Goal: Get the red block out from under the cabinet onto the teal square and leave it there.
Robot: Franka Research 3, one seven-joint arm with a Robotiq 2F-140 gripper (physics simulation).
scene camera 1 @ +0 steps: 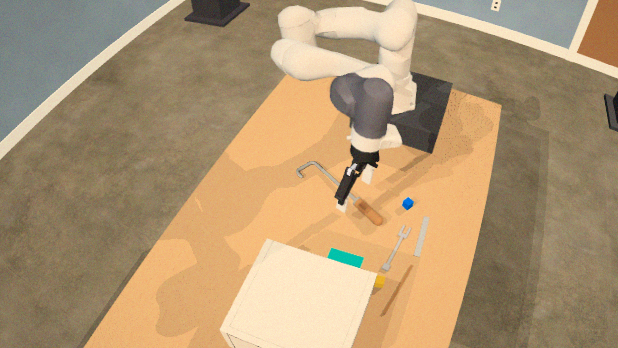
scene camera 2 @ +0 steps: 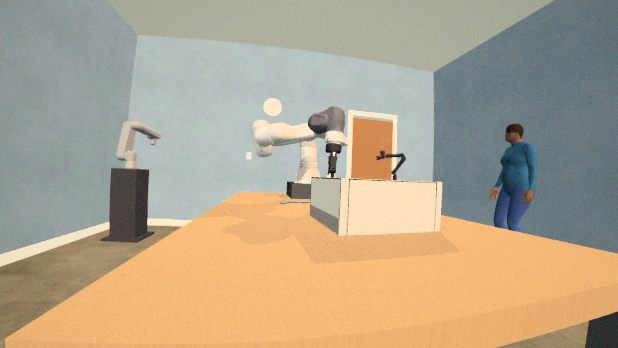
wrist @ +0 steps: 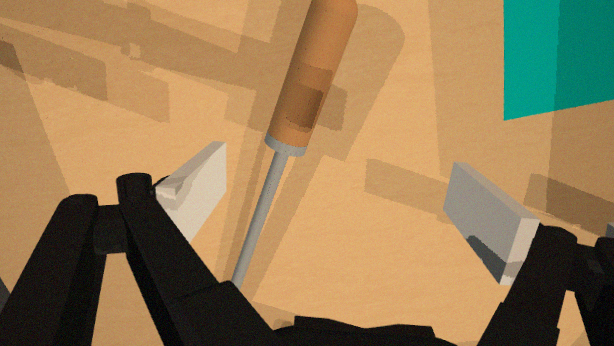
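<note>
The red block does not show in any view; the space under the cabinet is hidden. The white cabinet (scene camera 1: 305, 295) (scene camera 2: 392, 206) stands on the table. The teal square (scene camera 1: 345, 257) (wrist: 530, 55) lies against the cabinet's robot-side edge in scene camera 1, partly cut off in the wrist view. My gripper (scene camera 1: 355, 190) (scene camera 2: 332, 174) (wrist: 337, 176) is open and empty, pointing down above the table, over the hooked tool. That tool has a wooden handle (scene camera 1: 368, 212) (wrist: 315, 75) and a grey rod (scene camera 1: 330, 179) (scene camera 2: 295, 202) (wrist: 260, 220) with a bent end.
A blue cube (scene camera 1: 407, 203), a two-pronged fork (scene camera 1: 395, 251), a grey flat strip (scene camera 1: 421, 236) and a thin brown stick (scene camera 1: 397, 291) lie right of the tool. A yellow block (scene camera 1: 380, 281) shows beside the cabinet's right edge. The robot's black base (scene camera 1: 420, 120) is at the table's far end.
</note>
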